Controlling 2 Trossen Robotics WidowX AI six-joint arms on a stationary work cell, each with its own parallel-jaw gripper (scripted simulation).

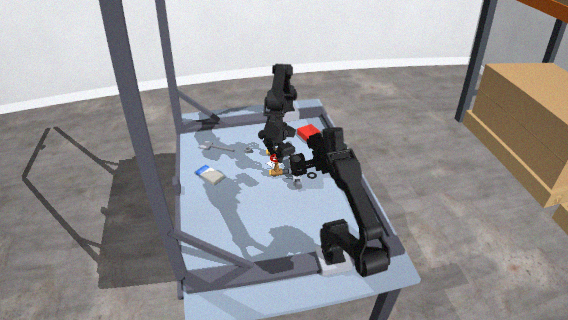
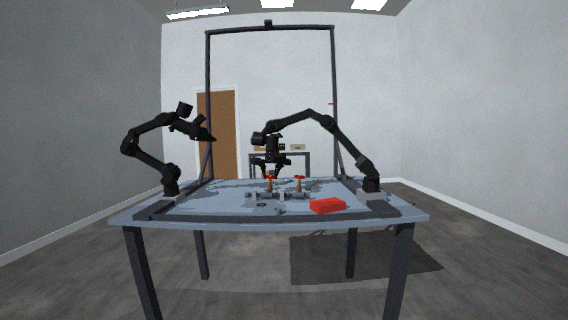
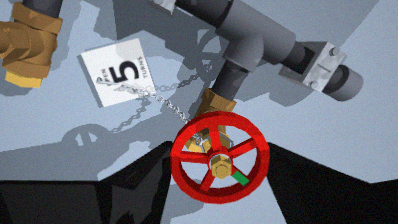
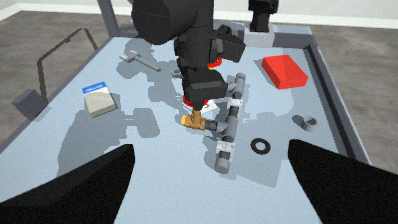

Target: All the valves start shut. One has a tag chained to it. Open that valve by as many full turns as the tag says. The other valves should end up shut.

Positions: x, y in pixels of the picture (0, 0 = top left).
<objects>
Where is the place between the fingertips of the left gripper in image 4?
196, 101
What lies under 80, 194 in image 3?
The left gripper.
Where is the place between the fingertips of the right gripper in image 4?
At 211, 149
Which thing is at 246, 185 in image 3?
A red handwheel.
</objects>
